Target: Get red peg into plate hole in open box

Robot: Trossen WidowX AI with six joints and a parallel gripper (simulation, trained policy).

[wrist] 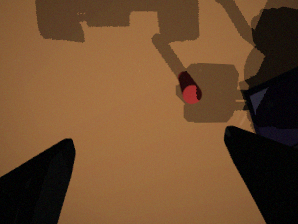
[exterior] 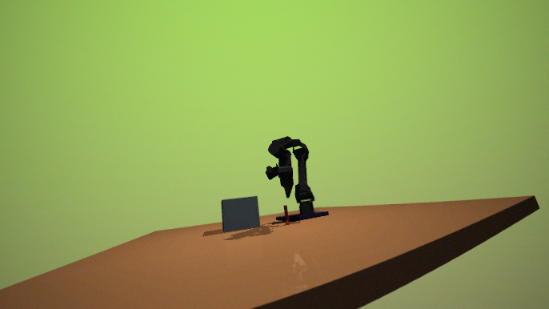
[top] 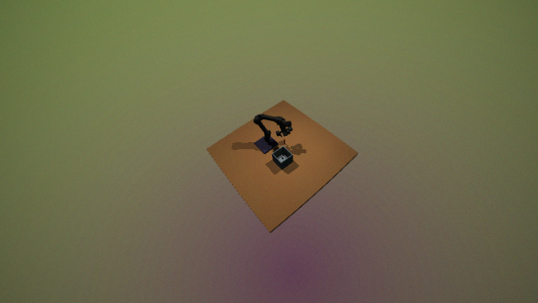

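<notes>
My gripper tip is 3 cm to the left of the red peg and 8 cm above it. Round my gripper tip: pale plate: 18 cm ahead, 20 cm to the right, 7 cm below.
</notes>
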